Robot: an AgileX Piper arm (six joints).
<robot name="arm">
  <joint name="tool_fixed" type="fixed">
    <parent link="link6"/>
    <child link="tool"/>
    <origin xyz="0 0 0" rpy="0 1.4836 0"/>
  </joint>
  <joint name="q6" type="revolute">
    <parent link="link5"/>
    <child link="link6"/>
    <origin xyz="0.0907 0 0.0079"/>
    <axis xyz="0.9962 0 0.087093"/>
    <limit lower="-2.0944" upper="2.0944"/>
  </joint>
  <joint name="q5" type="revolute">
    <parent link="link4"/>
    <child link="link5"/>
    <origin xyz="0 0 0"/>
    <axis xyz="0 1 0"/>
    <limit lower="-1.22" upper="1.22"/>
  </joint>
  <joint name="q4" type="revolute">
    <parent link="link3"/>
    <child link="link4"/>
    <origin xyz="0.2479 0 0.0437"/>
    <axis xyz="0.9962 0 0.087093"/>
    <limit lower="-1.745" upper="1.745"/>
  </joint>
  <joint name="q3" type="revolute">
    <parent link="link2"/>
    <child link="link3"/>
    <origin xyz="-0.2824 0 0.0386"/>
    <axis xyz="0 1 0"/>
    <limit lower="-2.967" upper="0"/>
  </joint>
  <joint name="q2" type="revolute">
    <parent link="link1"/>
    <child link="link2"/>
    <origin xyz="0 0 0"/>
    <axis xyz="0 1 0"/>
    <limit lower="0" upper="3.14"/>
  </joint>
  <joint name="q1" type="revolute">
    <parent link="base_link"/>
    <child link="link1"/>
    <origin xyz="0 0 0.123"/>
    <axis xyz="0 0 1"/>
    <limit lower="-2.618" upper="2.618"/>
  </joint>
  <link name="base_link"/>
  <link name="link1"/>
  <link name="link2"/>
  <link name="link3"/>
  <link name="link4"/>
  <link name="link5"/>
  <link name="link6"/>
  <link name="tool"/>
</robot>
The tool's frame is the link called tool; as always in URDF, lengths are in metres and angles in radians.
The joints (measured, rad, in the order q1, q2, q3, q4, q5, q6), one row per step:
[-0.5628 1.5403 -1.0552 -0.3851 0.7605 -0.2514]
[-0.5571 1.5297 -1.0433 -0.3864 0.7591 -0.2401]
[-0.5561 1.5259 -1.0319 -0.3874 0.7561 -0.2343]
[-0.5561 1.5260 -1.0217 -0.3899 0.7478 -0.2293]
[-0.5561 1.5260 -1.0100 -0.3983 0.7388 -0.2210]
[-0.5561 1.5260 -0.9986 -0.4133 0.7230 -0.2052]
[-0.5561 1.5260 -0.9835 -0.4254 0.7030 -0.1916]
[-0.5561 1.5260 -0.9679 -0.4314 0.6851 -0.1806]
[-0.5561 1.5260 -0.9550 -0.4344 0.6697 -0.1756]
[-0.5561 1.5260 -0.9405 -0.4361 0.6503 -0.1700]
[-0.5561 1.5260 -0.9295 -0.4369 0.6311 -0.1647]
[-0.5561 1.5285 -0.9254 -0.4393 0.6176 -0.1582]
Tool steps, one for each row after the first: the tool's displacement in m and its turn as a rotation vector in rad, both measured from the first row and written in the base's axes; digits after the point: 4 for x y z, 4 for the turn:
[-0.0016 0.0030 0.0000 0.0016 -0.0045 -0.0031]
[-0.0031 0.0043 -0.0019 0.0050 -0.0027 -0.0058]
[-0.0039 0.0049 -0.0044 0.0066 -0.0021 -0.0062]
[-0.0049 0.0052 -0.0072 0.0049 0.0004 -0.0069]
[-0.0055 0.0051 -0.0095 -0.0027 -0.0035 -0.0086]
[-0.0062 0.0055 -0.0127 -0.0076 -0.0084 -0.0078]
[-0.0071 0.0062 -0.0163 -0.0072 -0.0129 -0.0080]
[-0.0078 0.0070 -0.0193 -0.0064 -0.0162 -0.0052]
[-0.0084 0.0080 -0.0226 -0.0047 -0.0226 -0.0021]
[-0.0085 0.0087 -0.0249 -0.0040 -0.0321 0.0008]
[-0.0078 0.0086 -0.0263 -0.0047 -0.0402 0.0014]

